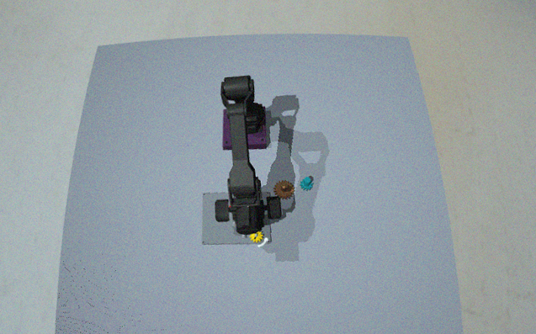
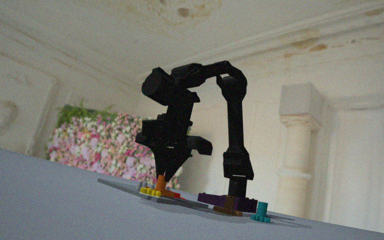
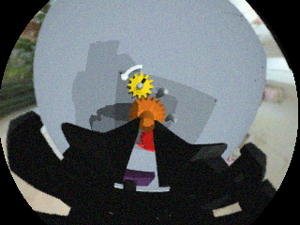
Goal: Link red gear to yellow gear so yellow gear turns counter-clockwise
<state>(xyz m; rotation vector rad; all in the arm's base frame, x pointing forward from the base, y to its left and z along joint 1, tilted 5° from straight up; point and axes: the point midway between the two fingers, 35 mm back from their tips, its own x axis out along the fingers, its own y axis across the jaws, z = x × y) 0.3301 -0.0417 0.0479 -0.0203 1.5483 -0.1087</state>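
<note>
Now: the orange gear 10 mm below my gripper tip. The rest, counted from my gripper tip: yellow gear 50 mm ahead, 20 mm to the left, 20 mm below; white arrow 70 mm ahead, 30 mm to the left, 30 mm below; red gear 60 mm behind, 20 mm to the right, 20 mm below.
</note>
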